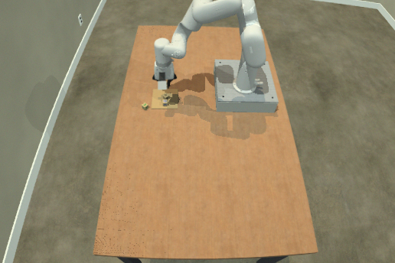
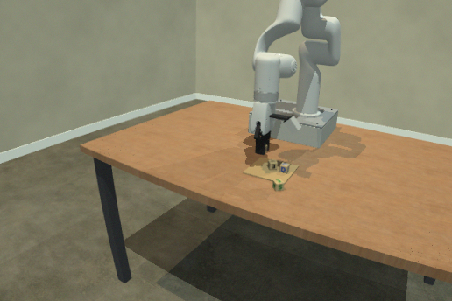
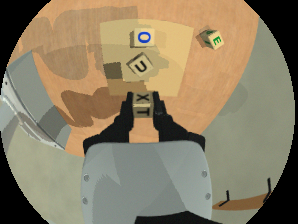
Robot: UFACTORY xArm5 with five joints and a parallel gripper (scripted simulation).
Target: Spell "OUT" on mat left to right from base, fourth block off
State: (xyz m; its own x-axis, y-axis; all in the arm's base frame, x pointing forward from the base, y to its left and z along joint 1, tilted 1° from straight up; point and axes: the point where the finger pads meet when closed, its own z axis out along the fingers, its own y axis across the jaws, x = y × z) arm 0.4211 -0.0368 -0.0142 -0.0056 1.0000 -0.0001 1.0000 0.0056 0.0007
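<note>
Right now the U block is 60 mm below my hand and 40 mm to the left of it. From my hand the other things lie so: tan mat 70 mm below, 40 mm to the left.
</note>
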